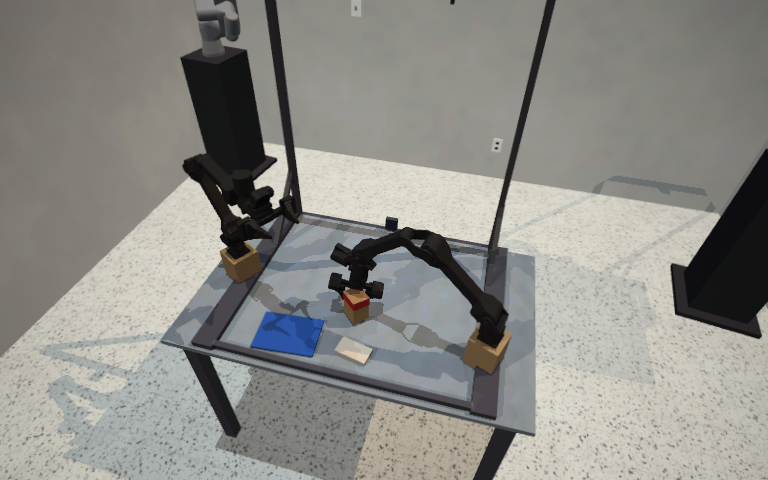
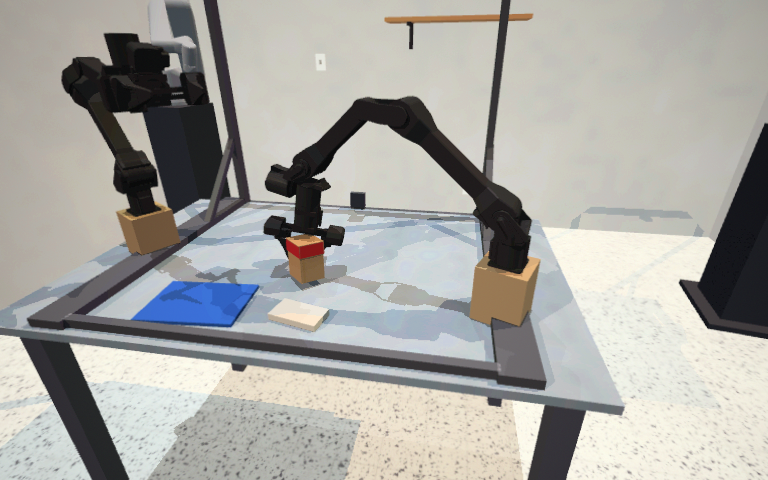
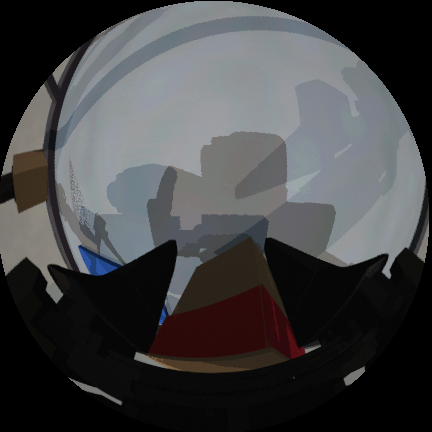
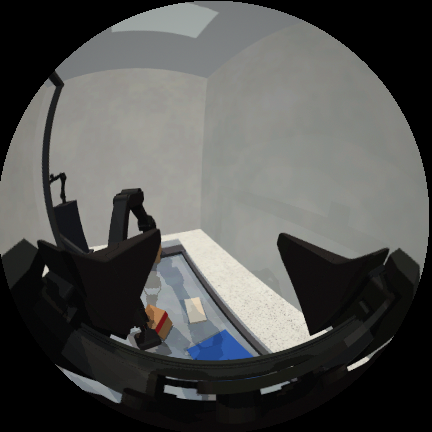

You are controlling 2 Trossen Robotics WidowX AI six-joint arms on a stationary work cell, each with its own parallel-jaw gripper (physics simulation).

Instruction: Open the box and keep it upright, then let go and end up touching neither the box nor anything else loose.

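Places are measured from the left arm's base along level axes (x down, y right, z back), in metres.
Pixels of known places: left gripper, fingertip midpoint: (image 3: pixel 220 245); right gripper, fingertip midpoint: (image 1: pixel 285 229) (image 2: pixel 178 92) (image 4: pixel 220 237); left arm's base, origin of the base link: (image 1: pixel 490 336) (image 2: pixel 508 262); right arm's base, origin of the base link: (image 1: pixel 238 251) (image 2: pixel 144 210).
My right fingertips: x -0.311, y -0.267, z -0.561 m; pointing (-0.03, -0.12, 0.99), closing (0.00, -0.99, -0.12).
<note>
For each thing: its top centre in the pictures, then the offset to it from my right fingertips. "pt": a spot on its surface instead.
- flat blue mat, middle of its top: (image 3: pixel 117 290) (image 2: pixel 199 300) (image 4: pixel 226 362) (image 1: pixel 288 332) dy -0.053, dx +0.425, dz -0.009 m
- cream slab, middle of its top: (image 2: pixel 298 311) (image 1: pixel 353 349) (image 4: pixel 194 308) dy +0.028, dx +0.418, dz +0.210 m
- dark frame rail, surface spot: (image 2: pixel 283 346) pt dy -0.066, dx +0.417, dz +0.264 m
A tan box with a red band near its top (image 1: pixel 356 312) (image 2: pixel 306 268) (image 3: pixel 215 330) (image 4: pixel 162 325) is upright over the middle of the table. Its flat tan top looks closed. My left gripper (image 1: pixel 356 294) (image 2: pixel 305 244) (image 3: pixel 220 245) comes down from above and is shut on the box, with a finger on either side of its upper part. The box's underside is close to the table; whether it touches is hard to tell. My right gripper (image 1: pixel 282 228) (image 4: pixel 220 237) is open and empty, raised near its own base at the left, well away from the box.
A flat blue mat (image 1: pixel 287 333) (image 2: pixel 196 303) (image 4: pixel 222 346) lies at the front left of the table. A cream slab (image 1: pixel 353 349) (image 2: pixel 298 314) (image 4: pixel 195 310) lies in front of the box. A dark frame rail (image 1: pixel 339 370) (image 2: pixel 283 346) runs along the front edge.
</note>
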